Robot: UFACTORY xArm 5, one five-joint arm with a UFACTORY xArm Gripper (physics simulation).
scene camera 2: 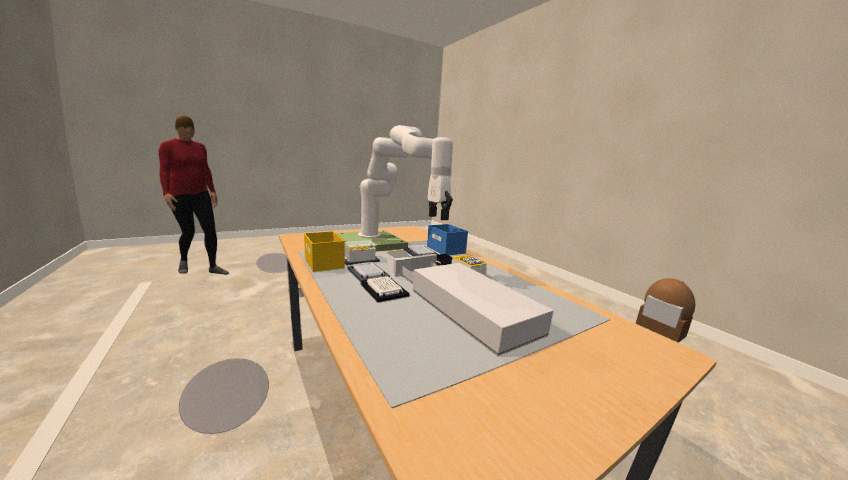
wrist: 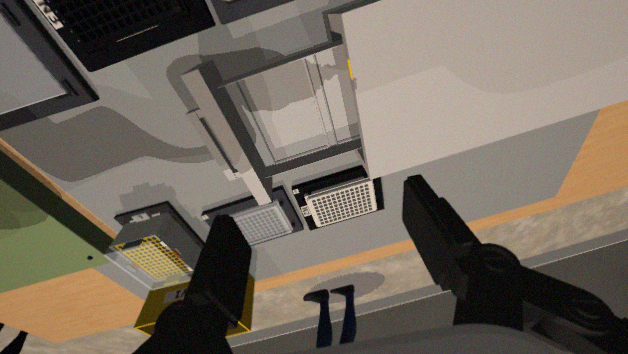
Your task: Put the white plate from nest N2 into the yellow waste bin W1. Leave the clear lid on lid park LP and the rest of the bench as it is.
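Seen in the pictures: gripper, fingertip midpoint: (scene camera 2: 438, 218) (wrist: 320, 215); arm's base at its link origin: (scene camera 2: 369, 235).
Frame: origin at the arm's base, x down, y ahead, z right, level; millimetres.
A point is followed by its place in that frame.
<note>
A white plate (scene camera 2: 385, 286) {x 6, y 675, z 190 mm} (wrist: 342, 202) {x 4, y 655, z 179 mm} with a grid of wells sits in a black nest beside the grey device; the nest's label is not legible. A clear lid (scene camera 2: 370, 270) {x 5, y 508, z 184 mm} (wrist: 265, 221) {x 3, y 506, z 171 mm} lies flat on the dark holder next to it, partly behind a finger in the wrist view. The yellow bin (scene camera 2: 324, 251) {x -53, y 388, z 338 mm} (wrist: 165, 305) {x -62, y 265, z 255 mm} stands at the table's edge, partly hidden by a finger in the wrist view. My gripper (scene camera 2: 439, 216) {x -221, y 631, z -39 mm} (wrist: 320, 215) {x -221, y 631, z -39 mm} is open and empty, high above the bench near the blue bin in the scene view.
A long grey device (scene camera 2: 482, 303) {x -54, y 1012, z 41 mm} (wrist: 475, 100) {x -54, y 841, z 17 mm} has an open drawer (wrist: 300, 107) {x 16, y 632, z -13 mm}. A covered yellow plate (scene camera 2: 360, 251) {x -24, y 344, z 170 mm} (wrist: 155, 257) {x -48, y 328, z 133 mm} stands by the yellow bin. A blue bin (scene camera 2: 447, 240) {x -51, y 384, z -266 mm} and another yellow plate (scene camera 2: 470, 261) {x -47, y 682, z -177 mm} stand on the far side. A person (scene camera 2: 184, 169) stands beyond the table.
</note>
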